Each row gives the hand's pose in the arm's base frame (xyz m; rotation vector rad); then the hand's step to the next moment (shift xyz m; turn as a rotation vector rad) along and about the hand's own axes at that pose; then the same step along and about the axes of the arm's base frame.
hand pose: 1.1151 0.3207 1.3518 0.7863 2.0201 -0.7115
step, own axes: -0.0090 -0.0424 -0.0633 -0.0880 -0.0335 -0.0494
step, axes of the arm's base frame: -0.0585 0.0157 0.0470 -0.0090 -0.0097 0.1055
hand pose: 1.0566 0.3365 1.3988 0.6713 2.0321 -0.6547
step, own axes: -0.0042 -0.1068 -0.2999 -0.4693 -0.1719 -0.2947
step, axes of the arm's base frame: -0.2410 0.1223 0.1684 -0.0616 -0.0260 0.5763
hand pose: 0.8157 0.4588 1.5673 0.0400 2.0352 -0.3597
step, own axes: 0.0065 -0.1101 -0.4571 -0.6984 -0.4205 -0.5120
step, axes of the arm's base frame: -0.4165 0.0175 0.2176 -0.1847 -0.1761 0.9282
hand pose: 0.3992 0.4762 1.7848 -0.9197 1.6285 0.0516
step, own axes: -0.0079 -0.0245 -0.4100 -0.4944 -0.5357 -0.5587
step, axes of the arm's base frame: -0.3196 -0.2179 0.1383 -0.1522 -0.3861 0.8193
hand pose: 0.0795 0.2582 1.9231 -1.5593 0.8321 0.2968
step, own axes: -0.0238 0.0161 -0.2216 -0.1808 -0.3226 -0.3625
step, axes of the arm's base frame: -0.0887 -0.2003 0.0441 -0.0167 -0.2958 0.4247
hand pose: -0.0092 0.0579 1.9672 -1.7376 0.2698 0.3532
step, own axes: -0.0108 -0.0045 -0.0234 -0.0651 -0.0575 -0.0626
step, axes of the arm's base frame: -0.0063 -0.0222 0.0123 -0.0335 -0.0512 0.0878
